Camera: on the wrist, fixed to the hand. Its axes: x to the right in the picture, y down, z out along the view.
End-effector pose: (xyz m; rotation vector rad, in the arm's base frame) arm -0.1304 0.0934 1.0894 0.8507 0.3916 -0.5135
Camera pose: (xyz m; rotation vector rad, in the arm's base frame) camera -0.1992 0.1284 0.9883 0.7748 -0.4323 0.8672
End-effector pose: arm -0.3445 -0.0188 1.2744 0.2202 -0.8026 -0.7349
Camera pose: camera -0.3224 -0.0786 1.1644 -0.5409 -0.8295 0.6841
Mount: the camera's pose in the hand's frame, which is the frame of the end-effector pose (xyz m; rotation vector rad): -0.0127 -0.0814 -0.0969 -0.0969 -0.1612 1.5503
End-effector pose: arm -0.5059 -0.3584 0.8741 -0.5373 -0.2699 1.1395
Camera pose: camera -0.4017 -0.4211 0.8367 -0.7421 0.0123 2.6856
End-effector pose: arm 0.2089 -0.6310 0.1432 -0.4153 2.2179 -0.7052
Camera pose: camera 0.1508 -0.6549 0.2538 1.0907 1.7151 0.2843
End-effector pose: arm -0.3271 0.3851 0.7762 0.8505 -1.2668 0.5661
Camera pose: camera -0.2101 0.4169 0.7378 -0.3665 -1.9461 1.6225
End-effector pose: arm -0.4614 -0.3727 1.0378 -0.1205 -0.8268 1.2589
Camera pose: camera -0.3389 -0.3777 1.0040 -0.8670 -0.9112 2.6848
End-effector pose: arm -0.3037 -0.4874 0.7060 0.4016 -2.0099 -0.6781
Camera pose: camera -0.2128 -0.5743 0.6866 -1.2165 -1.7592 0.2082
